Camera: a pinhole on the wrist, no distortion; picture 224 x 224 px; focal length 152.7 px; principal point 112.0 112.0 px. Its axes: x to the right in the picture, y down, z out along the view. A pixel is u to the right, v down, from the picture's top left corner.
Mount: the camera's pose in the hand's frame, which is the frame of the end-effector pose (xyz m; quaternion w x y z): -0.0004 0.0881 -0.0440 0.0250 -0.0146 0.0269 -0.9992
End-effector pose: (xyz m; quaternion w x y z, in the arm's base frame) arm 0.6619 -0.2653 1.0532 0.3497 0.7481 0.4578 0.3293
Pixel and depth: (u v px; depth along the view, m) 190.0 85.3 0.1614
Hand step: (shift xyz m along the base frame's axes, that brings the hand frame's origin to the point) 0.1166 -0.1341 0.0066
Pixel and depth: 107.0 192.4 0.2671
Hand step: 0.1531 -0.0040 -0.1659
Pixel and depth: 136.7 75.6 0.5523
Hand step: 0.4758 -0.2495 -0.1390
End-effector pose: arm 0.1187 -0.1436 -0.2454 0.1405 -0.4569 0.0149 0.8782
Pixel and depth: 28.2 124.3 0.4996
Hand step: -0.5221 0.1025 0.0209
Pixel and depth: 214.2 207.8 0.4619
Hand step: -0.1120 0.2294 0.4896
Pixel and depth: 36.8 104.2 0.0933
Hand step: -0.0880 -0.0680 -0.0200
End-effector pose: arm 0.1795 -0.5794 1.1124 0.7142 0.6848 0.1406 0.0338
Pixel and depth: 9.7 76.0 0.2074
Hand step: 0.1955 -0.1145 0.1129
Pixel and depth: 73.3 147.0 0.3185
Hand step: 0.1561 -0.2366 -0.0060
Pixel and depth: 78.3 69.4 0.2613
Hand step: 0.1348 -0.1885 0.1434
